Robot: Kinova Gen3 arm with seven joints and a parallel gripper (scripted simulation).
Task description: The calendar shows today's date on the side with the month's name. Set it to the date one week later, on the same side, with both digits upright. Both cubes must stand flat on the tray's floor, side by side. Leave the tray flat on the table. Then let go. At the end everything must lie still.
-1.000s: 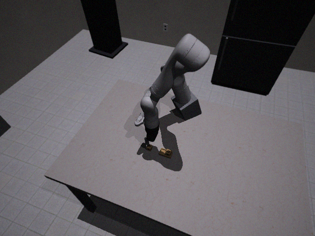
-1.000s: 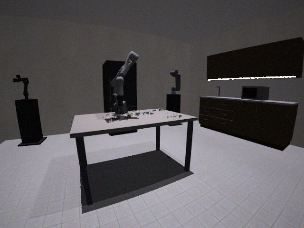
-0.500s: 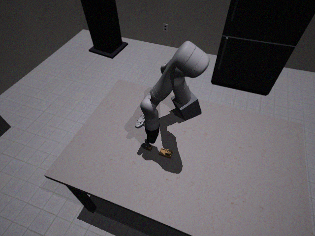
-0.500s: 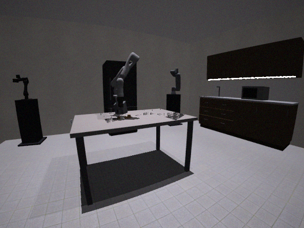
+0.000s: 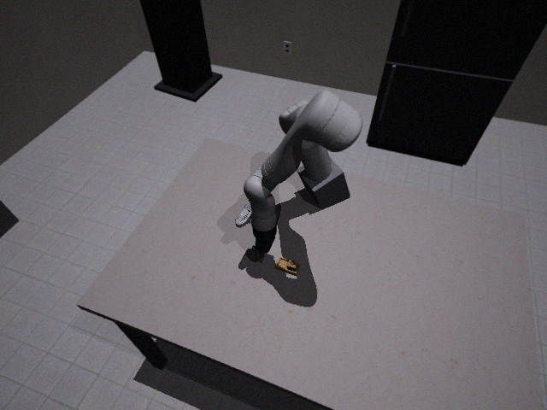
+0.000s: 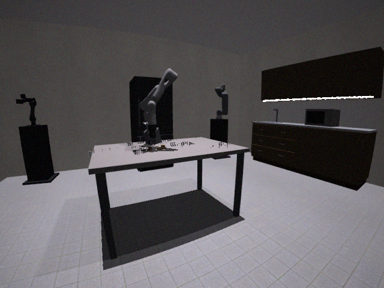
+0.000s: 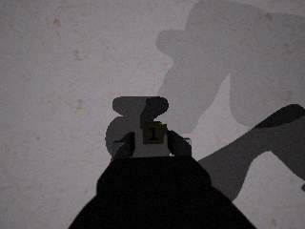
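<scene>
Now: hand 50 mm above the wooden cube. Round my hand: wooden tray (100 mm to the left, 60 mm below, 20 mm behind).
</scene>
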